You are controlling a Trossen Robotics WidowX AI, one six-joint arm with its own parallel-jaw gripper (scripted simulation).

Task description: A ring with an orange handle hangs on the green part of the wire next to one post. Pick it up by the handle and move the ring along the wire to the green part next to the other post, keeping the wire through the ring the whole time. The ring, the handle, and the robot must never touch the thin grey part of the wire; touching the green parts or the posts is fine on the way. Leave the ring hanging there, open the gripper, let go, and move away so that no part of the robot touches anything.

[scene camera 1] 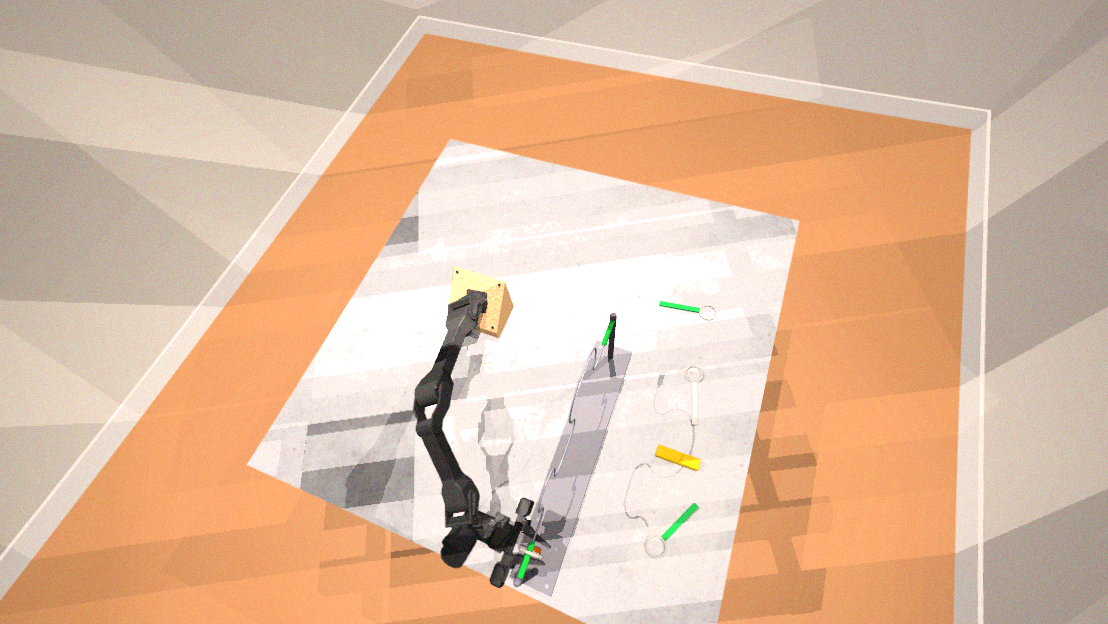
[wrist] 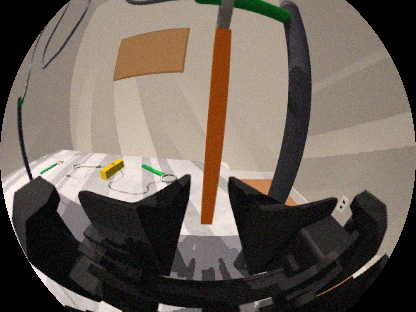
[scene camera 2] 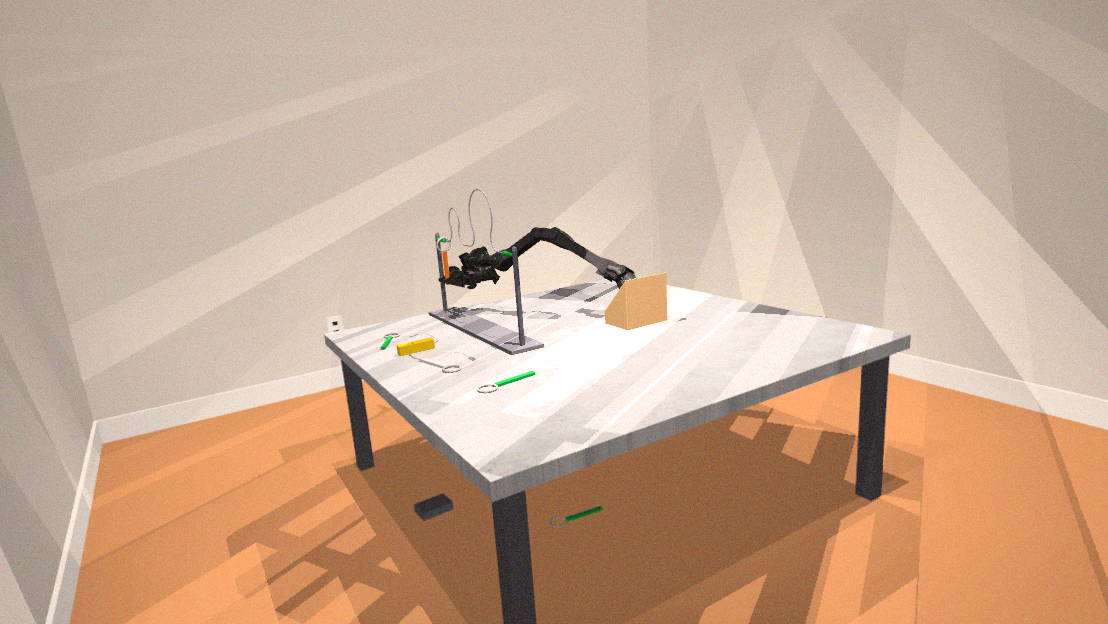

Labels:
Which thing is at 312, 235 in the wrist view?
My gripper.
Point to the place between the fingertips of my gripper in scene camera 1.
547, 556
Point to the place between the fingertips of my gripper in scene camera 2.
At 440, 280

